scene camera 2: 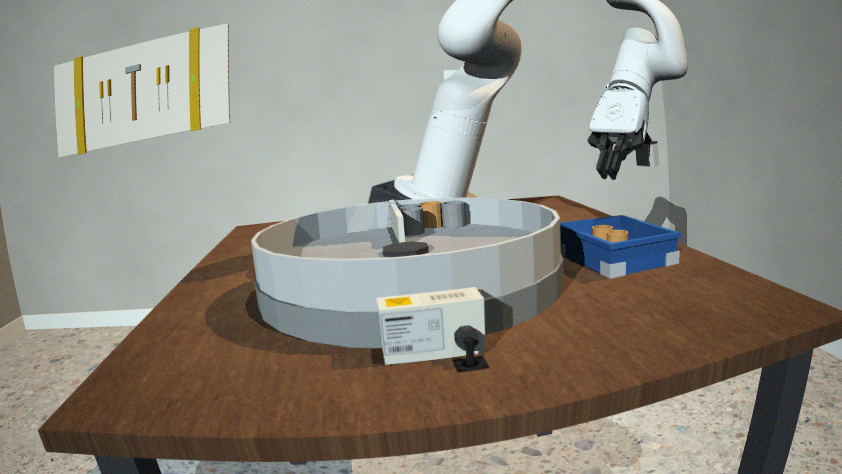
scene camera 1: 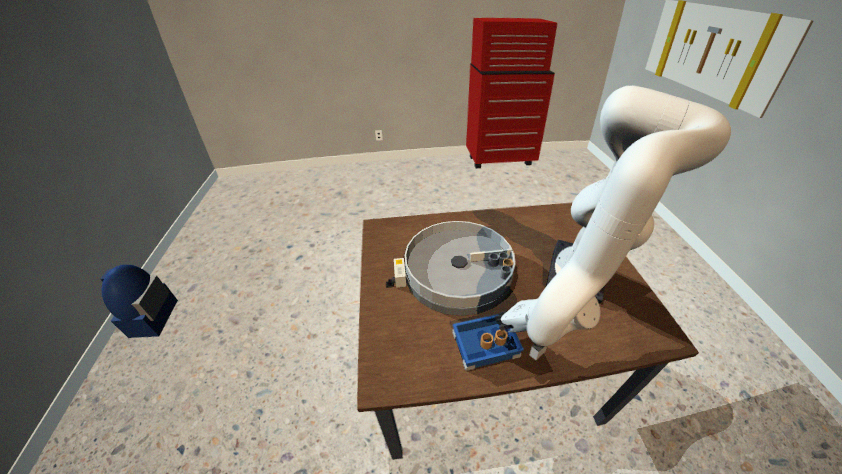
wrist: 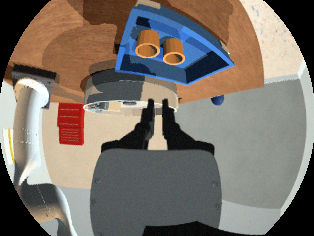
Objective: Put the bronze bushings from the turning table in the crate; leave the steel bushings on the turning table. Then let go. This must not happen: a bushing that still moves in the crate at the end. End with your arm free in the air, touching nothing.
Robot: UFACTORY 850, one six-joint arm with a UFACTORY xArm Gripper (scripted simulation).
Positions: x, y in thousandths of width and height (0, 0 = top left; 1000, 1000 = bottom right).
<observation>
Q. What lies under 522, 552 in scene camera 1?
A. A grey turning table.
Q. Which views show my gripper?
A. Scene camera 2, scene camera 1 and the wrist view: all of them.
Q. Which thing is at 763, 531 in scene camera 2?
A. A blue crate.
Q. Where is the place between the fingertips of my gripper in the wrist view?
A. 505, 456
</observation>
